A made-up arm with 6 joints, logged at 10 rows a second.
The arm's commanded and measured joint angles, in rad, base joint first. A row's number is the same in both.
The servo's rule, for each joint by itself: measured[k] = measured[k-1] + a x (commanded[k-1-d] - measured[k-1]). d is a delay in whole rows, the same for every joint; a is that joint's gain. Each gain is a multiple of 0.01, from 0.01 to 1. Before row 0 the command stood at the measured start. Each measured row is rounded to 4 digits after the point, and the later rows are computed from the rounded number. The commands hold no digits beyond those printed.
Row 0, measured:
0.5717, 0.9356, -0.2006, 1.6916, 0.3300, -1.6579
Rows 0 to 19, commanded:
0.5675, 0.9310, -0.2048, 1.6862, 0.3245, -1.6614
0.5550, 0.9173, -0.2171, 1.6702, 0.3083, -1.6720
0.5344, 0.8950, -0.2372, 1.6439, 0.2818, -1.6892
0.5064, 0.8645, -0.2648, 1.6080, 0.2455, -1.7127
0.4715, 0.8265, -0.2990, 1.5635, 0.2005, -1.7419
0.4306, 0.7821, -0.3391, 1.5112, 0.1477, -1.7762
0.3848, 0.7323, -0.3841, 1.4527, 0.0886, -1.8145
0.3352, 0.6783, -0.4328, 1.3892, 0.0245, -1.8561
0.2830, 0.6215, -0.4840, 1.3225, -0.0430, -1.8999
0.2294, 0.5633, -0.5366, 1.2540, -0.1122, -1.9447
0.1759, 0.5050, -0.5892, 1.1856, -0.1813, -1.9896
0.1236, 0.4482, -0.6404, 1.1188, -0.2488, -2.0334
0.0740, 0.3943, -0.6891, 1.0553, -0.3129, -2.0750
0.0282, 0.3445, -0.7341, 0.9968, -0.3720, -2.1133
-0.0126, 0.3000, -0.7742, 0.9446, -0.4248, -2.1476
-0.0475, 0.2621, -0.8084, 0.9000, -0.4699, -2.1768
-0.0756, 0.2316, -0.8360, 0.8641, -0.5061, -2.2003
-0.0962, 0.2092, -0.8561, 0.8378, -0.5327, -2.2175
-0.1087, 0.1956, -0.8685, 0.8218, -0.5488, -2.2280
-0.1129, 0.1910, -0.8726, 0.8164, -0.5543, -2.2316
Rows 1 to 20, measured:
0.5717, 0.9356, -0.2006, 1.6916, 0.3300, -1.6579
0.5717, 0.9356, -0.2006, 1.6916, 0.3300, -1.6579
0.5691, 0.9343, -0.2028, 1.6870, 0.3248, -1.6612
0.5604, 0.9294, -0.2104, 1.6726, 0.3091, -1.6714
0.5443, 0.9194, -0.2246, 1.6479, 0.2832, -1.6881
0.5208, 0.9035, -0.2459, 1.6136, 0.2474, -1.7112
0.4902, 0.8812, -0.2740, 1.5705, 0.2028, -1.7401
0.4532, 0.8525, -0.3085, 1.5195, 0.1505, -1.7740
0.4108, 0.8176, -0.3486, 1.4621, 0.0917, -1.8121
0.3639, 0.7772, -0.3932, 1.3994, 0.0279, -1.8535
0.3137, 0.7320, -0.4413, 1.3333, -0.0395, -1.8971
0.2614, 0.6831, -0.4918, 1.2651, -0.1086, -1.9418
0.2084, 0.6315, -0.5434, 1.1967, -0.1777, -1.9867
0.1558, 0.5783, -0.5948, 1.1297, -0.2452, -2.0306
0.1051, 0.5249, -0.6448, 1.0657, -0.3095, -2.0723
0.0574, 0.4726, -0.6921, 1.0064, -0.3689, -2.1108
0.0140, 0.4225, -0.7356, 0.9533, -0.4220, -2.1454
-0.0241, 0.3760, -0.7742, 0.9075, -0.4675, -2.1749
-0.0560, 0.3341, -0.8070, 0.8702, -0.5042, -2.1988
-0.0809, 0.2979, -0.8330, 0.8423, -0.5313, -2.2164
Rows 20 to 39, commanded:
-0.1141, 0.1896, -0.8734, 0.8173, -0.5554, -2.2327
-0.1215, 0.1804, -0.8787, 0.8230, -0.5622, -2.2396
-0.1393, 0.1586, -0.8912, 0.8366, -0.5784, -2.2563
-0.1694, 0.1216, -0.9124, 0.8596, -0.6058, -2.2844
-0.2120, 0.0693, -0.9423, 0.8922, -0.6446, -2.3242
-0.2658, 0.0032, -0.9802, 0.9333, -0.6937, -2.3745
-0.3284, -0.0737, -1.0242, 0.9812, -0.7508, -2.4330
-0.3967, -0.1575, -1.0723, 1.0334, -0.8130, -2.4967
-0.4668, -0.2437, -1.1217, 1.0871, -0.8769, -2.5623
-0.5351, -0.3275, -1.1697, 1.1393, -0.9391, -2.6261
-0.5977, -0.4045, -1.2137, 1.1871, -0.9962, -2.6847
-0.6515, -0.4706, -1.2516, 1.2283, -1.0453, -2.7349
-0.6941, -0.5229, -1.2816, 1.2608, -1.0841, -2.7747
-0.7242, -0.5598, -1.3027, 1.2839, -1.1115, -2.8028
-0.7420, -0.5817, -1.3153, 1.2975, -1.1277, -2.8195
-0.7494, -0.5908, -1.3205, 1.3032, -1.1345, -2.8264
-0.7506, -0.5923, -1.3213, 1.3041, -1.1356, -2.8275
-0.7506, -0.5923, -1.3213, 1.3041, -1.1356, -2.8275
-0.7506, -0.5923, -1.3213, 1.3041, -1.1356, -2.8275
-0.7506, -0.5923, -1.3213, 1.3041, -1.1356, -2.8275
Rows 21 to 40, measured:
-0.0981, 0.2682, -0.8518, 0.8247, -0.5479, -2.2273
-0.1073, 0.2458, -0.8628, 0.8176, -0.5540, -2.2313
-0.1115, 0.2295, -0.8684, 0.8173, -0.5553, -2.2326
-0.1177, 0.2153, -0.8739, 0.8222, -0.5619, -2.2392
-0.1311, 0.1989, -0.8831, 0.8346, -0.5776, -2.2553
-0.1548, 0.1765, -0.8986, 0.8561, -0.6044, -2.2827
-0.1903, 0.1454, -0.9218, 0.8871, -0.6426, -2.3217
-0.2371, 0.1042, -0.9528, 0.9268, -0.6911, -2.3713
-0.2937, 0.0526, -0.9906, 0.9736, -0.7478, -2.4293
-0.3576, -0.0083, -1.0339, 1.0250, -0.8097, -2.4927
-0.4253, -0.0766, -1.0804, 1.0784, -0.8735, -2.5581
-0.4934, -0.1494, -1.1277, 1.1308, -0.9358, -2.6220
-0.5581, -0.2234, -1.1733, 1.1792, -0.9932, -2.6809
-0.6160, -0.2951, -1.2148, 1.2214, -1.0427, -2.7317
-0.6644, -0.3612, -1.2502, 1.2553, -1.0820, -2.7721
-0.7015, -0.4188, -1.2780, 1.2799, -1.1100, -2.8010
-0.7266, -0.4660, -1.2978, 1.2950, -1.1268, -2.8184
-0.7407, -0.5022, -1.3098, 1.3021, -1.1341, -2.8259
-0.7468, -0.5283, -1.3159, 1.3038, -1.1355, -2.8274
-0.7492, -0.5469, -1.3188, 1.3041, -1.1356, -2.8275

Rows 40 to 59, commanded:
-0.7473, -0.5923, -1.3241, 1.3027, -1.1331, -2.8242
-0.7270, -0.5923, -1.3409, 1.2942, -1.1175, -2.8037
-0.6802, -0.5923, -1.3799, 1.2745, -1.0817, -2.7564
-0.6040, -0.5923, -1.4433, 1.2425, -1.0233, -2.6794
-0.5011, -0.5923, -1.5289, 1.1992, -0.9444, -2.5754
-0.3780, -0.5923, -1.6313, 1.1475, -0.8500, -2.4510
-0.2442, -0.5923, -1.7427, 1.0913, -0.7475, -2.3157
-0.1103, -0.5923, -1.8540, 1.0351, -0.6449, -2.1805
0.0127, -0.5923, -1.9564, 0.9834, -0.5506, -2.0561
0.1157, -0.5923, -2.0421, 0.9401, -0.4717, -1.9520
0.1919, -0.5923, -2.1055, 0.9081, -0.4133, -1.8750
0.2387, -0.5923, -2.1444, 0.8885, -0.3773, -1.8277
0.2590, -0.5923, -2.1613, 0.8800, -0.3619, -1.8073
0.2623, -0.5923, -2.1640, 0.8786, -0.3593, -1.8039
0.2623, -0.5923, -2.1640, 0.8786, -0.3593, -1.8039
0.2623, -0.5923, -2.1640, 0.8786, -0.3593, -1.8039
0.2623, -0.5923, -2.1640, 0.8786, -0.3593, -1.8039
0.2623, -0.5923, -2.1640, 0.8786, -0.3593, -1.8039
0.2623, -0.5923, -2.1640, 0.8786, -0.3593, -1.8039
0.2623, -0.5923, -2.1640, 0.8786, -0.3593, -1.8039
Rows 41 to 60, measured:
-0.7501, -0.5601, -1.3201, 1.3041, -1.1356, -2.8275
-0.7504, -0.5694, -1.3207, 1.3041, -1.1356, -2.8275
-0.7485, -0.5760, -1.3225, 1.3029, -1.1332, -2.8244
-0.7352, -0.5807, -1.3323, 1.2954, -1.1183, -2.8049
-0.7011, -0.5841, -1.3575, 1.2774, -1.0835, -2.7593
-0.6409, -0.5865, -1.4030, 1.2474, -1.0263, -2.6842
-0.5542, -0.5882, -1.4697, 1.2059, -0.9485, -2.5819
-0.4450, -0.5894, -1.5553, 1.1557, -0.8549, -2.4589
-0.3205, -0.5902, -1.6546, 1.1003, -0.7529, -2.3243
-0.1902, -0.5908, -1.7603, 1.0442, -0.6503, -2.1891
-0.0644, -0.5912, -1.8642, 0.9919, -0.5556, -2.0641
0.0473, -0.5915, -1.9585, 0.9474, -0.4759, -1.9587
0.1370, -0.5917, -2.0364, 0.9136, -0.4164, -1.8800
0.2001, -0.5919, -2.0936, 0.8920, -0.3793, -1.8308
0.2366, -0.5920, -2.1295, 0.8817, -0.3628, -1.8087
0.2525, -0.5921, -2.1478, 0.8790, -0.3595, -1.8042
0.2586, -0.5922, -2.1564, 0.8787, -0.3593, -1.8039
0.2609, -0.5922, -2.1604, 0.8786, -0.3593, -1.8039
0.2618, -0.5922, -2.1623, 0.8786, -0.3593, -1.8039
0.2621, -0.5922, -2.1632, 0.8786, -0.3593, -1.8039

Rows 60 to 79, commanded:
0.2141, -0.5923, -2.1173, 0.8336, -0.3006, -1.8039
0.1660, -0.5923, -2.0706, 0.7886, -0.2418, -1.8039
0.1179, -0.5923, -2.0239, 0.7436, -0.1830, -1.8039
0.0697, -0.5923, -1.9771, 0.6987, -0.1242, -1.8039
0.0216, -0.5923, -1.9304, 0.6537, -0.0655, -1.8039
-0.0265, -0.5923, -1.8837, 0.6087, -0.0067, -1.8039
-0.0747, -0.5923, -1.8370, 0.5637, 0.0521, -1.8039
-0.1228, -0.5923, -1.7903, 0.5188, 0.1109, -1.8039
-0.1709, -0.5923, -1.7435, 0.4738, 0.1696, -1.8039
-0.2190, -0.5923, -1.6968, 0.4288, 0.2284, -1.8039
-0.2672, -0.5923, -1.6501, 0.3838, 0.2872, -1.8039
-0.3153, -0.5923, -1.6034, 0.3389, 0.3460, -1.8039
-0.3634, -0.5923, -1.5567, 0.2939, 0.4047, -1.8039
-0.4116, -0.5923, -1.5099, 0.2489, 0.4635, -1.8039
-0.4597, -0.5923, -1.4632, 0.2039, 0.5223, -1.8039
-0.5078, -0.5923, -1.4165, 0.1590, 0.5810, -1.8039
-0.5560, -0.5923, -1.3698, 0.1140, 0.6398, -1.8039
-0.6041, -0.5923, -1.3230, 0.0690, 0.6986, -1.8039
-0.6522, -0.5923, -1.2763, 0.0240, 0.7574, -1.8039
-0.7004, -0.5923, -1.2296, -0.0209, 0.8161, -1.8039
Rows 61 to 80, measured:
0.2622, -0.5922, -2.1636, 0.8786, -0.3593, -1.8039
0.2623, -0.5922, -2.1638, 0.8786, -0.3593, -1.8039
0.2324, -0.5922, -2.1392, 0.8399, -0.3035, -1.8039
0.1912, -0.5922, -2.1028, 0.7958, -0.2449, -1.8039
0.1458, -0.5922, -2.0610, 0.7509, -0.1861, -1.8039
0.0986, -0.5922, -2.0165, 0.7060, -0.1273, -1.8039
0.0509, -0.5922, -1.9709, 0.6610, -0.0686, -1.8039
0.0029, -0.5922, -1.9247, 0.6160, -0.0098, -1.8039
-0.0452, -0.5922, -1.8782, 0.5710, 0.0490, -1.8039
-0.0933, -0.5922, -1.8316, 0.5261, 0.1078, -1.8039
-0.1414, -0.5922, -1.7849, 0.4811, 0.1665, -1.8039
-0.1895, -0.5922, -1.7382, 0.4361, 0.2253, -1.8039
-0.2377, -0.5922, -1.6915, 0.3911, 0.2841, -1.8039
-0.2858, -0.5922, -1.6448, 0.3462, 0.3429, -1.8039
-0.3339, -0.5922, -1.5981, 0.3012, 0.4016, -1.8039
-0.3821, -0.5922, -1.5514, 0.2562, 0.4604, -1.8039
-0.4302, -0.5922, -1.5047, 0.2112, 0.5192, -1.8039
-0.4783, -0.5922, -1.4580, 0.1663, 0.5779, -1.8039
-0.5265, -0.5922, -1.4113, 0.1213, 0.6367, -1.8039
-0.5746, -0.5922, -1.3645, 0.0763, 0.6955, -1.8039

